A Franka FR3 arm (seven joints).
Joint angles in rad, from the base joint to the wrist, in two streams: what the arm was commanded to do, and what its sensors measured. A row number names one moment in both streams.
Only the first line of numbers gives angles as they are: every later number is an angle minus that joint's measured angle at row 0.
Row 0, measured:
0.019, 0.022, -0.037, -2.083, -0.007, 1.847, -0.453
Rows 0 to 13, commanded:
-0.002, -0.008, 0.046, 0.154, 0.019, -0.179, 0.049
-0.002, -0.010, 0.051, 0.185, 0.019, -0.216, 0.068
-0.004, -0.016, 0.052, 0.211, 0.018, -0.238, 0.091
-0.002, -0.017, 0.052, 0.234, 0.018, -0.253, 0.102
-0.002, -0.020, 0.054, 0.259, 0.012, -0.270, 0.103
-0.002, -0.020, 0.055, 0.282, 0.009, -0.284, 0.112
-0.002, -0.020, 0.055, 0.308, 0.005, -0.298, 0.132
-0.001, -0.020, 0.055, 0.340, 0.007, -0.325, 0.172
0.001, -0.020, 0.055, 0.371, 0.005, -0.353, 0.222
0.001, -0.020, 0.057, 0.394, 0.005, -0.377, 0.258
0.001, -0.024, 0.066, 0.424, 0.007, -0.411, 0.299
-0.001, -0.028, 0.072, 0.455, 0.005, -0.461, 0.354
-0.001, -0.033, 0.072, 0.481, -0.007, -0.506, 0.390
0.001, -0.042, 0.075, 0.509, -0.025, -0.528, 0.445
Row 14, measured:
0.000, -0.035, 0.066, 0.439, 0.002, -0.451, 0.340
